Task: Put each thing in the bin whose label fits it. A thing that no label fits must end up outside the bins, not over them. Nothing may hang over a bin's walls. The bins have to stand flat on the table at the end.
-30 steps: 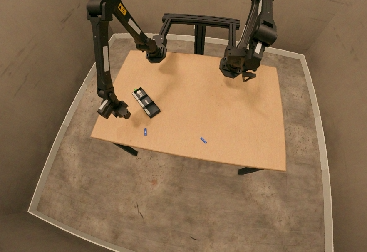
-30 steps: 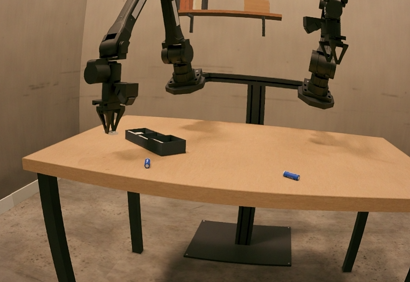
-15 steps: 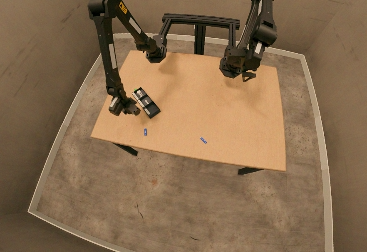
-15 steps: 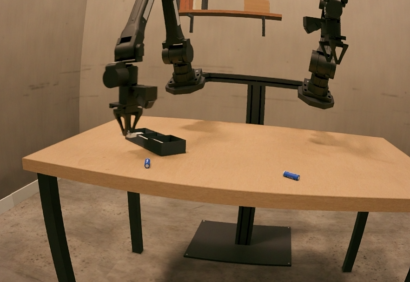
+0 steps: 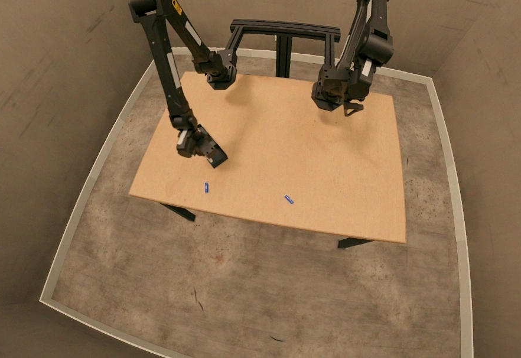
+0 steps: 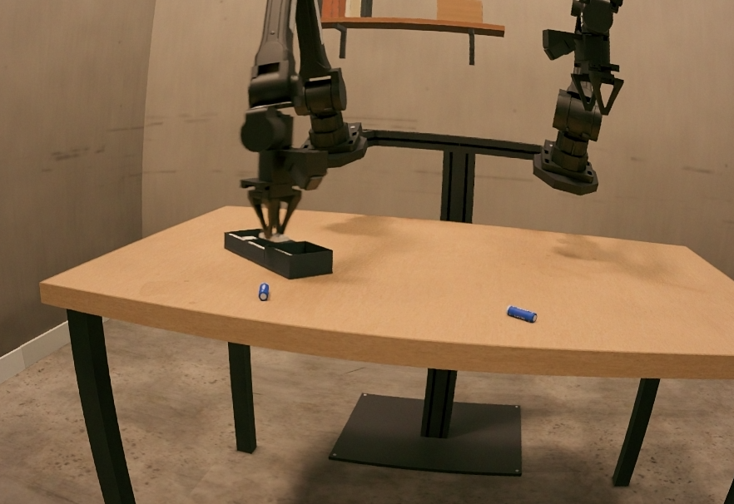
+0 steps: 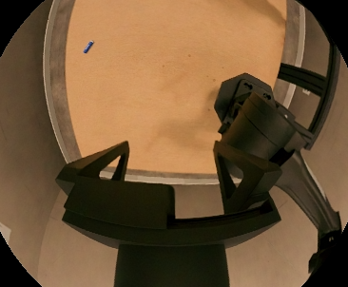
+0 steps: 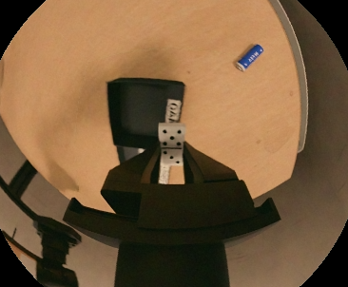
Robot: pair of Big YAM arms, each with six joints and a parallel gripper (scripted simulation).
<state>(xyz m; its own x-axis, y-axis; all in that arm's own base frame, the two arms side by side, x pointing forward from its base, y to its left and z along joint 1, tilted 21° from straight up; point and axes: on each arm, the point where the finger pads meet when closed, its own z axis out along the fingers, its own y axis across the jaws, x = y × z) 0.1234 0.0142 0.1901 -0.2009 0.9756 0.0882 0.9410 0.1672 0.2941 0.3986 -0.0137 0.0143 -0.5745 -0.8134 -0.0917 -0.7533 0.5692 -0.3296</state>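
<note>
Right now my right hand is 70 mm past the black bin tray, 50 mm above it and 40 mm to the left of it. From my right hand the other things lie so: eraser: 120 mm behind, 110 mm to the right, 50 mm below; then white bolt: 70 mm behind, 50 mm below, 30 mm to the right; then flat white block: right at my right hand.
</note>
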